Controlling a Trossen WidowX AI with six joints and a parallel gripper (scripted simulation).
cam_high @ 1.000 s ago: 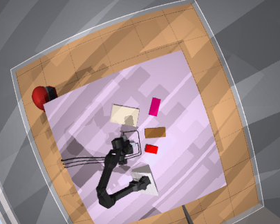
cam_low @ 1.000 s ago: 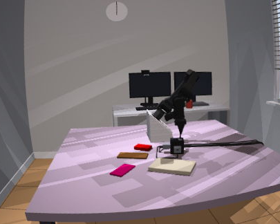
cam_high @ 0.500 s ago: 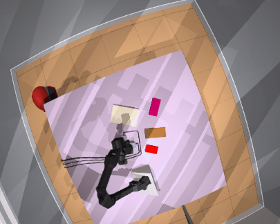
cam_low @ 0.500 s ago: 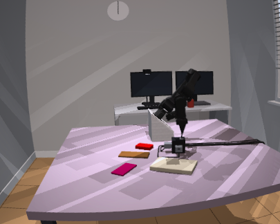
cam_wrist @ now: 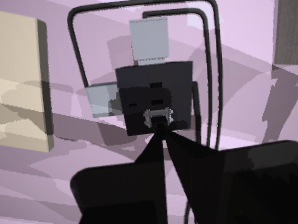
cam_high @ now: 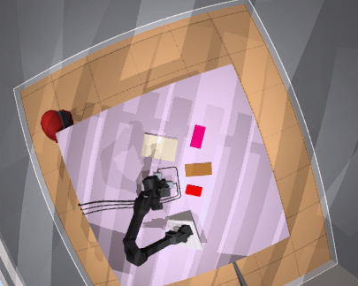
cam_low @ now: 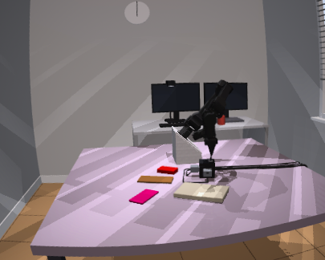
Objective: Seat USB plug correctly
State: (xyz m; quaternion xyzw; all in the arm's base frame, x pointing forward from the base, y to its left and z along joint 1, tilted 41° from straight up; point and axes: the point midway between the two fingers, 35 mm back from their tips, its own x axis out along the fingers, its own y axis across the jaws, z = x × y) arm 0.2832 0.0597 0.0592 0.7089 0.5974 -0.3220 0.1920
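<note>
Right now my gripper tip is 20 mm above the metal USB plug. The rest, counted from my gripper tip: USB socket (40 mm below); beige board (210 mm ahead, 100 mm to the right, 100 mm below); red block (200 mm to the right, 110 mm behind, 100 mm below).
</note>
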